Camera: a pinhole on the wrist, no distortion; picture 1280 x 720 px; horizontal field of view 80.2 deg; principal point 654.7 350.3 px. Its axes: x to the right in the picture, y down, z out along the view. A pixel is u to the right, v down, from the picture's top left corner.
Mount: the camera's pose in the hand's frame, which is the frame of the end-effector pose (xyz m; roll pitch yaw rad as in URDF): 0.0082 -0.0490 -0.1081 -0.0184 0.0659 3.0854
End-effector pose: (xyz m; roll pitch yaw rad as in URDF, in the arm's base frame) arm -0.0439 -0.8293 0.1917 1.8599 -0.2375 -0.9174
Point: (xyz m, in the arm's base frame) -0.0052 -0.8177 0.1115
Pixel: 691.2 655.1
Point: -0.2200 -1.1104 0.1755
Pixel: 426.8 147.1
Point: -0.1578 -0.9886 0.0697
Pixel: 557.4 390.5
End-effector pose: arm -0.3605 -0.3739 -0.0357 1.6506 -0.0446 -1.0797
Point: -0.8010 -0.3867 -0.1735
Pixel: 905.7 422.9
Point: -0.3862 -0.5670 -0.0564
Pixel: 78.4 197.9
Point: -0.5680 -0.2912 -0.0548
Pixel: 1131.4 224.0
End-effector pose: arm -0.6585 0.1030 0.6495 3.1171 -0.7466 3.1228
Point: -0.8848 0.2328 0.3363
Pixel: 699.8 88.4
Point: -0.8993 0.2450 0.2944
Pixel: 718.1 93.8
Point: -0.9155 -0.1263 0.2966
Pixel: 677.5 616.8
